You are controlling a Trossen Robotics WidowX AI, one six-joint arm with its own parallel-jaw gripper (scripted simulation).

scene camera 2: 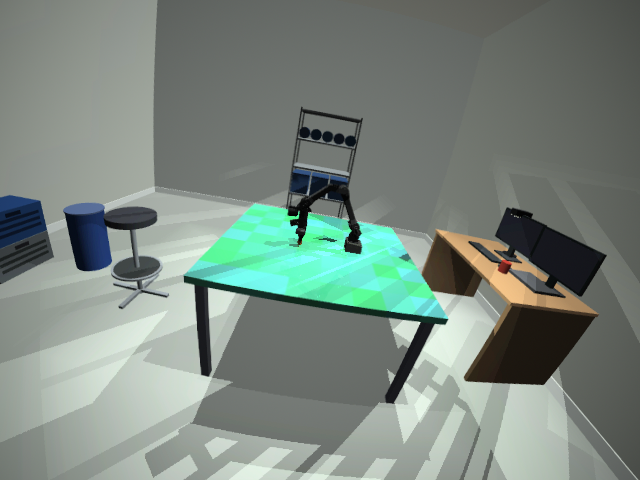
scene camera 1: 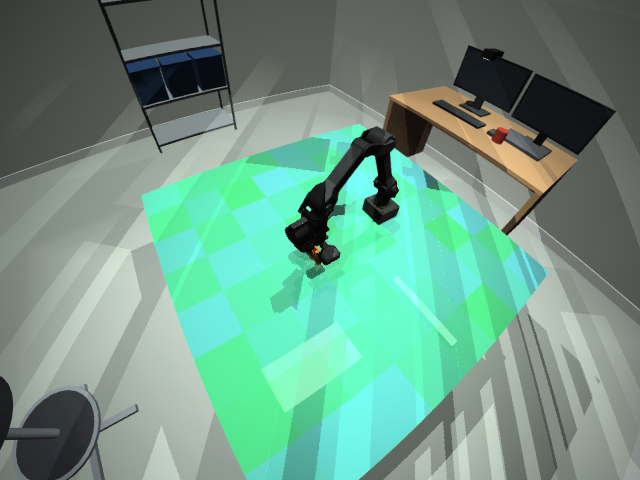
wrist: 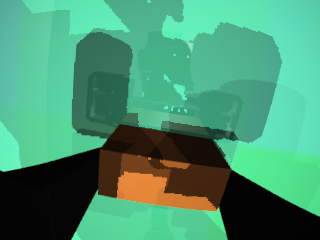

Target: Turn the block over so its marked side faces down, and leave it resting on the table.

Path:
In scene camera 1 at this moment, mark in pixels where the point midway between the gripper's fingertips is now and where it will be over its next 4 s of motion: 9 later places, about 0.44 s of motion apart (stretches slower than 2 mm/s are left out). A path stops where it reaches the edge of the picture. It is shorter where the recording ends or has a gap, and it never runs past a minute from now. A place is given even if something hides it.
The gripper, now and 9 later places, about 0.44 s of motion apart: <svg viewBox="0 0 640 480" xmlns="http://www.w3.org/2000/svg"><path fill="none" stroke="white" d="M315 253L313 251L312 254L311 254L310 255L306 260L304 262L307 259L308 257L309 257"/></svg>

